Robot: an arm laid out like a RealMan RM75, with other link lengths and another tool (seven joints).
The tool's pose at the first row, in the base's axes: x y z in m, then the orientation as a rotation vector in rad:
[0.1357, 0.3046, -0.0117, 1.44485, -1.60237, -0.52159]
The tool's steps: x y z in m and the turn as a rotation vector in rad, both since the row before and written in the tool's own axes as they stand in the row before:
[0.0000, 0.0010, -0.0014, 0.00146, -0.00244, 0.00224]
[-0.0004, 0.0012, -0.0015, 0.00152, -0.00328, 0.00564]
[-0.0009, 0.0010, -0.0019, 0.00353, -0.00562, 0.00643]
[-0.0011, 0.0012, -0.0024, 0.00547, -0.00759, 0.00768]
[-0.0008, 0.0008, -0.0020, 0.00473, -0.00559, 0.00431]
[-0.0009, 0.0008, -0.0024, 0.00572, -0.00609, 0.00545]
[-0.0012, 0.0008, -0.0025, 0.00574, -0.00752, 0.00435]
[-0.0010, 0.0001, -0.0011, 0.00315, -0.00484, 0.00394]
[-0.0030, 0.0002, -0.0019, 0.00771, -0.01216, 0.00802]
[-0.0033, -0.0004, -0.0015, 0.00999, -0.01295, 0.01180]
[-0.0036, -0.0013, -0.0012, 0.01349, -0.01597, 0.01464]
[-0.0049, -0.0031, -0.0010, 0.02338, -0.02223, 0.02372]
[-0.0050, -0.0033, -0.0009, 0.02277, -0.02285, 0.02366]
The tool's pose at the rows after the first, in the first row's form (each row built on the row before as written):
[0.1363, 0.3052, -0.0102, 1.44386, -1.60642, -0.52118]
[0.1368, 0.3062, -0.0086, 1.43990, -1.61335, -0.51944]
[0.1377, 0.3077, -0.0071, 1.43660, -1.62357, -0.51761]
[0.1389, 0.3096, -0.0053, 1.43349, -1.63705, -0.51517]
[0.1400, 0.3110, -0.0039, 1.43288, -1.64645, -0.51360]
[0.1414, 0.3126, -0.0023, 1.43193, -1.65744, -0.51102]
[0.1429, 0.3145, -0.0007, 1.43189, -1.66886, -0.51016]
[0.1437, 0.3157, -0.0004, 1.43043, -1.67668, -0.50938]
[0.1451, 0.3190, -0.0002, 1.42824, -1.69504, -0.50860]
[0.1465, 0.3223, -0.0008, 1.42409, -1.71751, -0.50454]
[0.1483, 0.3256, -0.0023, 1.41953, -1.74582, -0.49847]
[0.1512, 0.3295, -0.0056, 1.41285, -1.78949, -0.48428]
[0.1543, 0.3333, -0.0091, 1.40528, -1.83326, -0.47081]

